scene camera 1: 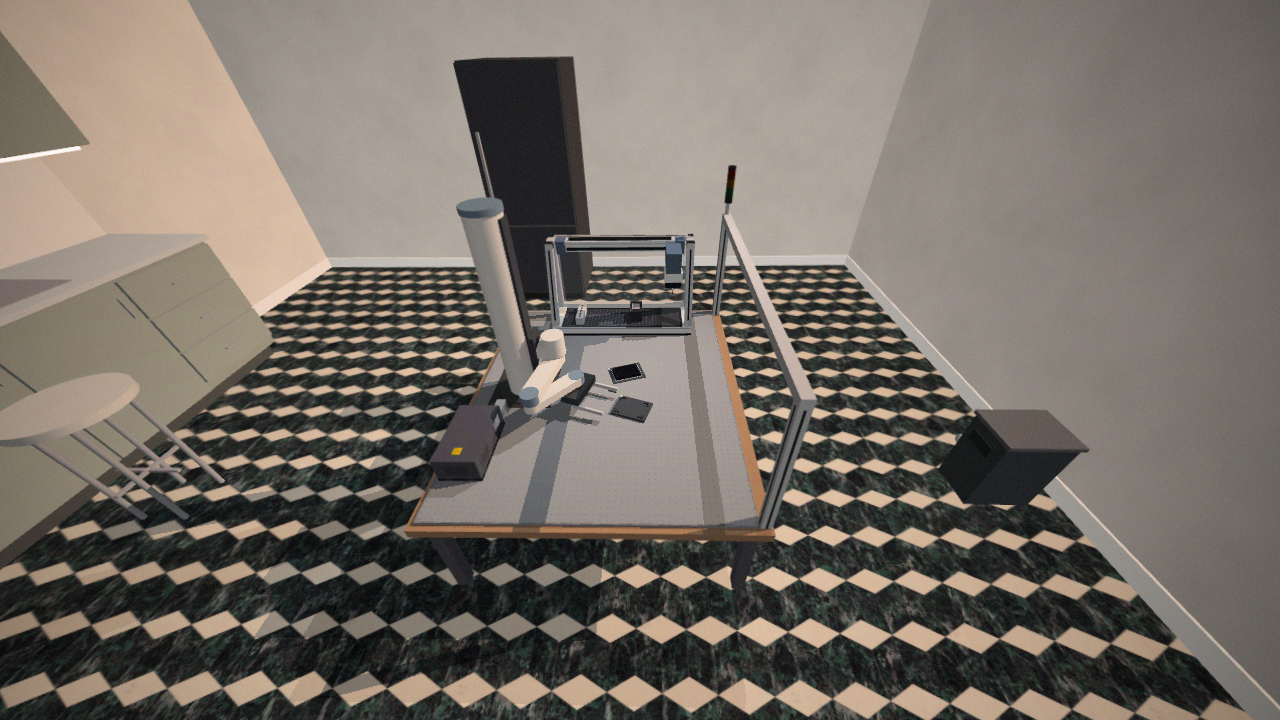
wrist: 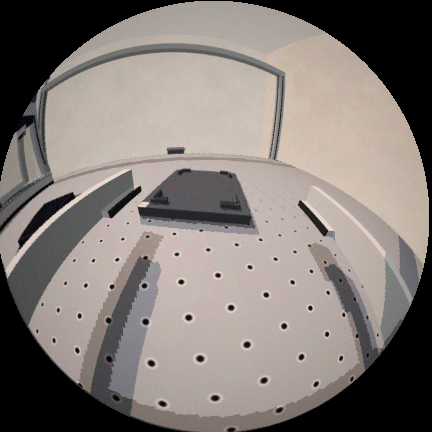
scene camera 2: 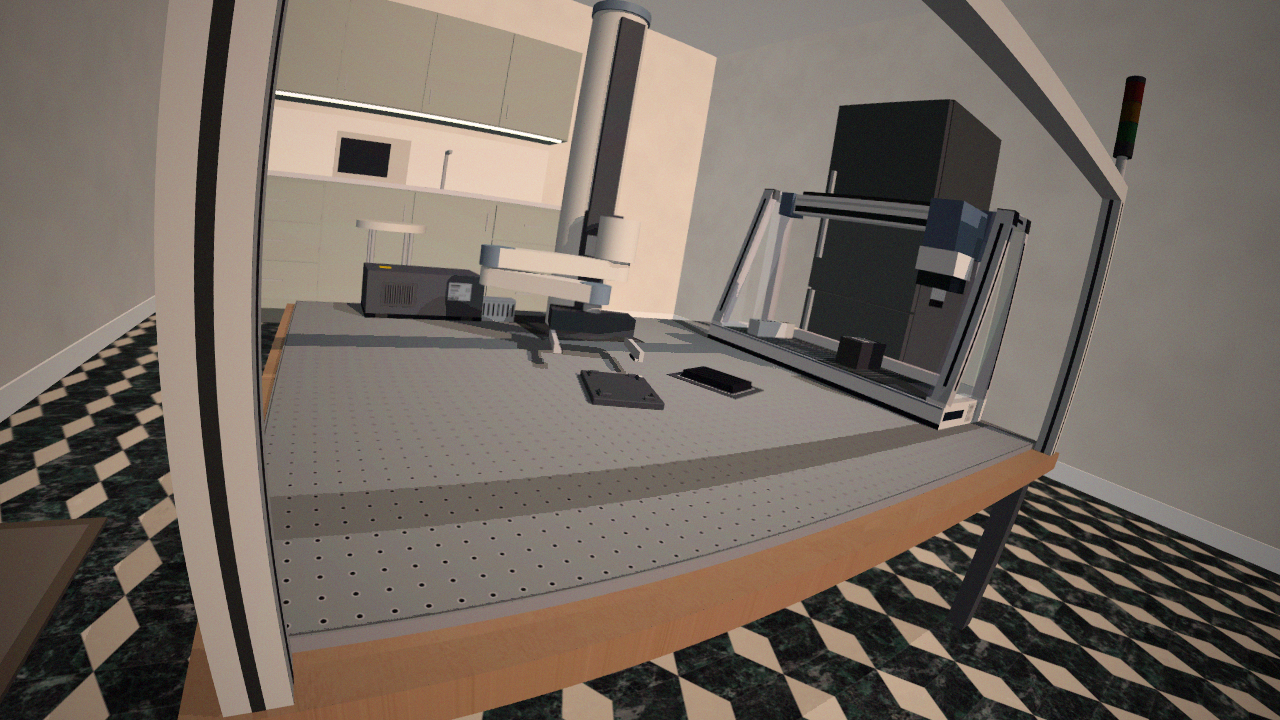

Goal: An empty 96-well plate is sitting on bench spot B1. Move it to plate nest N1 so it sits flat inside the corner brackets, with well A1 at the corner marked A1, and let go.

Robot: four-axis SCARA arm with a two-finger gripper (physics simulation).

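Frame: origin at the arm's base, x ahead, y left, z up, level; metres.
Where they show: gripper, fingertip midpoint: (scene camera 1: 610, 401) (wrist: 222, 182) (scene camera 2: 599, 352); arm's base at its link origin: (scene camera 2: 570, 332).
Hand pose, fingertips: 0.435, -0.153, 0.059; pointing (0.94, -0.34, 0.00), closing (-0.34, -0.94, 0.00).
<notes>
Things, the pixels of their centre, and the offset from my fingertips, as dx, dy, dz. "*": a spot on its surface instead.
- black 96-well plate at the middle of its body: (wrist: 46, 216) (scene camera 2: 717, 378) (scene camera 1: 626, 371) +0.059, +0.260, -0.037
- Plate nest N1 at the middle of its body: (wrist: 200, 184) (scene camera 2: 619, 387) (scene camera 1: 632, 408) +0.097, -0.005, -0.037
- gantry machine at a spot on its surface: (scene camera 2: 859, 207) * -0.039, +0.776, +0.426
- dark box at a spot on its surface: (scene camera 2: 420, 291) * -0.470, -0.264, +0.024
The black 96-well plate (scene camera 1: 626, 371) (scene camera 2: 716, 379) lies on bench spot B1, behind the nest in scene camera 1. In the wrist view, a dark shape that looks like the plate (wrist: 46, 216) shows at the left, partly hidden by a finger. Plate nest N1 (scene camera 1: 631, 409) (scene camera 2: 621, 389) (wrist: 200, 187) is a dark slab with corner brackets, and no plate sits in it. A small pale label shows at its near left corner in the wrist view. My gripper (scene camera 1: 609, 402) (scene camera 2: 595, 347) (wrist: 222, 182) is open and empty, low over the table, on the column side of the nest, its fingers pointing towards it.
A gantry machine (scene camera 1: 619, 241) (scene camera 2: 859, 207) stands at the table's far end. A dark box (scene camera 1: 467, 442) (scene camera 2: 420, 291) stands near the arm's column (scene camera 1: 496, 295) (scene camera 2: 604, 134). A metal frame (scene camera 1: 769, 313) (scene camera 2: 223, 358) runs along the side opposite the column.
</notes>
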